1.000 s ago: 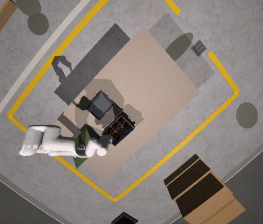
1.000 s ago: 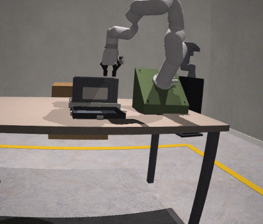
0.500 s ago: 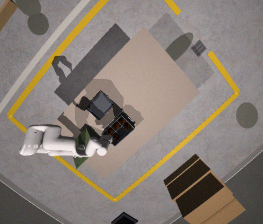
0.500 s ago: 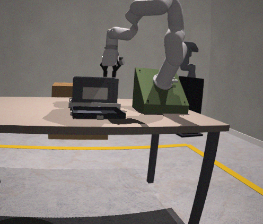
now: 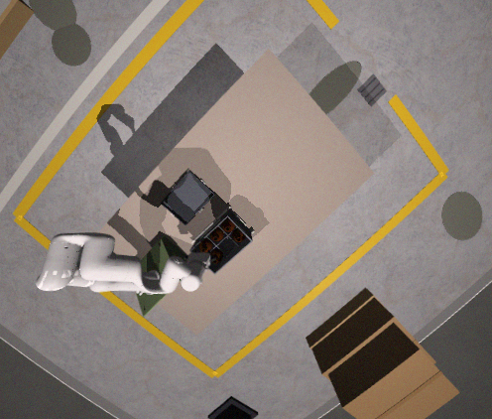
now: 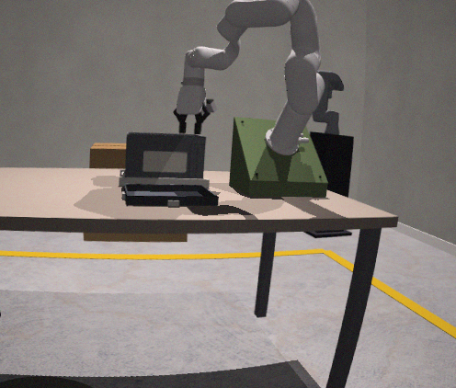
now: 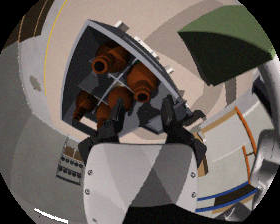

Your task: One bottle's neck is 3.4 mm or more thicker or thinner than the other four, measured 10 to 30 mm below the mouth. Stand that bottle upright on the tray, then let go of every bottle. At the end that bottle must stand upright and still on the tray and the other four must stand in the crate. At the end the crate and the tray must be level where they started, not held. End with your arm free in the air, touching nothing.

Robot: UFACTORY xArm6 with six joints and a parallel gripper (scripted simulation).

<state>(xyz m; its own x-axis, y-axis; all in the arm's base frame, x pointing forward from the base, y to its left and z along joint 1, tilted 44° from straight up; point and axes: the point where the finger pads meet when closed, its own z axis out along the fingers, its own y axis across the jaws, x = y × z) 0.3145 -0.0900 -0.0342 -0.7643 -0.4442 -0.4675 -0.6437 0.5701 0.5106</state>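
Now: hand 90 mm to the left of the glass bottle and 110 mm above it. Also, from my hand: dark crate: 80 mm ahead, 50 mm to the right, 110 mm below; flat dark tray: 120 mm ahead, 240 mm to the left, 190 mm below.
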